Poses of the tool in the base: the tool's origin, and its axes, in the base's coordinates. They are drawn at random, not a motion.
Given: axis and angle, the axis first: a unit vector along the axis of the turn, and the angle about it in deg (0 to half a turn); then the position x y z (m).
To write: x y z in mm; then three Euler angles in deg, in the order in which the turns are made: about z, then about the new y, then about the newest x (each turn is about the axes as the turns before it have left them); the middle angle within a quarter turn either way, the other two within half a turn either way. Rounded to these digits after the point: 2 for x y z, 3 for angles.
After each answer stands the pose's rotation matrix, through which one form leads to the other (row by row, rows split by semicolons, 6 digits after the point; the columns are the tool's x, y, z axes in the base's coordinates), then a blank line. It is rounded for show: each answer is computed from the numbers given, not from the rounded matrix.
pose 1, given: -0.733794 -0.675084 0.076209 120.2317 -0.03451 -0.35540 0.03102
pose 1, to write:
-34.51 -355.40 31.02 69.315 -29.947 -124.820
0.306066 0.678948 -0.667348; 0.810636 0.181704 0.556644; 0.499192 -0.711347 -0.494766

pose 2, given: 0.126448 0.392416 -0.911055 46.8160 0.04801 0.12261 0.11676
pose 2, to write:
48.01 122.61 116.76 -43.256 18.814 -1.250
0.689391 0.679967 0.249770; -0.648642 0.732952 -0.205052; -0.322498 -0.020650 0.946345

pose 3, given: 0.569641 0.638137 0.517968 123.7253 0.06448 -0.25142 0.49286
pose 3, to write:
64.48 -251.42 492.86 92.906 4.121 97.951
-0.050560 0.134535 0.989618; 0.996132 0.078099 0.040275; -0.071870 0.987826 -0.137963

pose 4, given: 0.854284 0.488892 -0.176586 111.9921 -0.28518 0.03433 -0.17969
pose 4, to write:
-285.18 34.33 -179.69 33.134 41.351 116.216
0.628618 0.737792 0.245972; 0.410318 -0.045957 -0.910784; -0.660665 0.673462 -0.331619

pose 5, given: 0.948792 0.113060 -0.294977 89.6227 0.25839 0.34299 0.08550
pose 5, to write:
258.39 342.99 85.50 -11.813 23.022 84.199
0.900863 0.401535 -0.164971; -0.188407 0.019283 -0.981902; -0.391086 0.915641 0.093024

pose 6, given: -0.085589 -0.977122 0.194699 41.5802 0.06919 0.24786 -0.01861
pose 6, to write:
69.19 247.86 -18.61 11.333 -40.112 -7.872
0.749873 -0.108143 -0.652683; 0.150288 0.988602 0.008866; 0.644285 -0.104739 0.757579

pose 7, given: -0.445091 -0.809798 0.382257 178.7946 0.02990 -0.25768 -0.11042
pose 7, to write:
29.90 -257.68 -110.42 129.631 18.857 -138.392
-0.603610 0.712747 -0.357276; 0.728830 0.311623 -0.609671; -0.323205 -0.628397 -0.707570

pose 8, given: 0.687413 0.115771 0.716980 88.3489 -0.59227 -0.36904 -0.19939
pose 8, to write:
-592.27 -369.04 -199.39 58.438 -21.281 55.479
0.487735 -0.639393 0.594383; 0.793972 0.041830 -0.606514; 0.362938 0.767741 0.528062

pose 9, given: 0.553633 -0.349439 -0.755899 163.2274 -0.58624 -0.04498 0.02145
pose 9, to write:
-586.24 -44.98 21.45 -120.920 45.917 76.619
-0.357479 -0.160559 -0.920016; -0.596824 -0.718437 0.357280; -0.718338 0.676808 0.161001

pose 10, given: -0.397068 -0.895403 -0.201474 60.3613 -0.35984 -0.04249 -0.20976
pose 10, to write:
-359.84 -42.49 -209.76 0.459 -54.953 -26.244
0.574223 0.354826 -0.737812; 0.004600 0.899788 0.436303; 0.818686 -0.253929 0.515047

